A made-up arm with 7 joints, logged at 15 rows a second.
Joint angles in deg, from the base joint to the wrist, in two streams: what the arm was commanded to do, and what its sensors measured. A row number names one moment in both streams.
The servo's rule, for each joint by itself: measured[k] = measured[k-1] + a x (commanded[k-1-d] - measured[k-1]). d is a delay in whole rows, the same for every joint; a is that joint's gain. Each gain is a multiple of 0.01, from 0.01 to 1. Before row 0 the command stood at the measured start. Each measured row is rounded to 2 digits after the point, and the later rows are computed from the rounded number. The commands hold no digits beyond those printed.
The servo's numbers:
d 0
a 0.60 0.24 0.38 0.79 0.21 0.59 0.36
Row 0, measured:
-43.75, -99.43, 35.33, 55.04, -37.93, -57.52, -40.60
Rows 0 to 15, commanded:
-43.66, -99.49, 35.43, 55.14, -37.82, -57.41, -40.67
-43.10, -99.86, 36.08, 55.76, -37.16, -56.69, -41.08
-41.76, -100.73, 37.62, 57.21, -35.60, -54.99, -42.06
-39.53, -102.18, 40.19, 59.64, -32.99, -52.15, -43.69
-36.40, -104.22, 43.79, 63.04, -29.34, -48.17, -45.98
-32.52, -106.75, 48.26, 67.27, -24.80, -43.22, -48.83
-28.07, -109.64, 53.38, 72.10, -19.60, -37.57, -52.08
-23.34, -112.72, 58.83, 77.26, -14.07, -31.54, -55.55
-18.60, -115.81, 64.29, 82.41, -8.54, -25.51, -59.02
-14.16, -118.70, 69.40, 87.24, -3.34, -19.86, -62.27
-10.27, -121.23, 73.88, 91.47, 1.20, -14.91, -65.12
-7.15, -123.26, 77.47, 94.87, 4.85, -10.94, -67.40
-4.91, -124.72, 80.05, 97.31, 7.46, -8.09, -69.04
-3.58, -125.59, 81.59, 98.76, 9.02, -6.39, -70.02
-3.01, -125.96, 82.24, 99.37, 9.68, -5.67, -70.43
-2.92, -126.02, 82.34, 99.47, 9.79, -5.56, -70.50
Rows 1 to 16, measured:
-43.70, -99.44, 35.37, 55.12, -37.91, -57.46, -40.63
-43.34, -99.54, 35.64, 55.63, -37.75, -57.01, -40.79
-42.39, -99.83, 36.39, 56.88, -37.30, -55.82, -41.25
-40.67, -100.39, 37.83, 59.06, -36.39, -53.65, -42.13
-38.11, -101.31, 40.09, 62.20, -34.91, -50.42, -43.52
-34.76, -102.62, 43.19, 66.21, -32.79, -46.17, -45.43
-30.75, -104.30, 47.06, 70.86, -30.02, -41.10, -47.82
-26.30, -106.32, 51.53, 75.92, -26.67, -35.46, -50.60
-21.68, -108.60, 56.38, 81.05, -22.86, -29.59, -53.63
-17.17, -111.02, 61.33, 85.94, -18.76, -23.85, -56.74
-13.03, -113.47, 66.10, 90.31, -14.57, -18.58, -59.76
-9.50, -115.82, 70.42, 93.91, -10.49, -14.07, -62.51
-6.75, -117.96, 74.08, 96.60, -6.72, -10.54, -64.86
-4.85, -119.79, 76.93, 98.31, -3.41, -8.09, -66.72
-3.75, -121.27, 78.95, 99.15, -0.66, -6.66, -68.06
-3.25, -122.41, 80.24, 99.40, 1.53, -6.01, -68.94

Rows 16 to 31, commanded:
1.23, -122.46, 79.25, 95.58, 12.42, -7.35, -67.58
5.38, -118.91, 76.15, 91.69, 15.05, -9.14, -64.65
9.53, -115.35, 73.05, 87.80, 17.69, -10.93, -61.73
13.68, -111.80, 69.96, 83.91, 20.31, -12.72, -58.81
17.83, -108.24, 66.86, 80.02, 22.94, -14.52, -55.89
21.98, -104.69, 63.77, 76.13, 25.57, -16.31, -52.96
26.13, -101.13, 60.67, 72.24, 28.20, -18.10, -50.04
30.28, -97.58, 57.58, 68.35, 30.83, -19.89, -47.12
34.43, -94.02, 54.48, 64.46, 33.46, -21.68, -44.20
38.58, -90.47, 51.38, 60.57, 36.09, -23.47, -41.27
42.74, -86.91, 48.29, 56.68, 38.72, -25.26, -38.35
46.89, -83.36, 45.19, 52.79, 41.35, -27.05, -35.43
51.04, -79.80, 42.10, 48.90, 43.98, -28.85, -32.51
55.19, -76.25, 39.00, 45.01, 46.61, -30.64, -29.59
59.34, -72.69, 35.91, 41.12, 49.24, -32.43, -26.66
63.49, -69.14, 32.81, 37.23, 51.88, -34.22, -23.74
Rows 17 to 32, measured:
-0.56, -122.42, 79.86, 96.38, 3.82, -6.80, -68.45
3.00, -121.58, 78.45, 92.67, 6.18, -8.18, -67.08
6.92, -120.08, 76.40, 88.82, 8.60, -9.80, -65.15
10.98, -118.09, 73.95, 84.94, 11.06, -11.52, -62.87
15.09, -115.73, 71.26, 81.05, 13.55, -13.29, -60.36
19.22, -113.08, 68.41, 77.16, 16.07, -15.07, -57.70
23.37, -110.21, 65.47, 73.27, 18.62, -16.86, -54.94
27.52, -107.18, 62.47, 69.38, 21.18, -18.65, -52.12
31.67, -104.02, 59.43, 65.49, 23.76, -20.44, -49.27
35.82, -100.77, 56.37, 61.60, 26.35, -22.23, -46.39
39.97, -97.44, 53.30, 57.71, 28.95, -24.02, -43.50
44.12, -94.06, 50.22, 53.82, 31.55, -25.81, -40.59
48.27, -90.64, 47.13, 49.93, 34.16, -27.60, -37.68
52.42, -87.19, 44.04, 46.04, 36.77, -29.39, -34.77
56.57, -83.71, 40.95, 42.15, 39.39, -31.18, -31.85
60.72, -80.21, 37.86, 38.26, 42.01, -32.97, -28.93

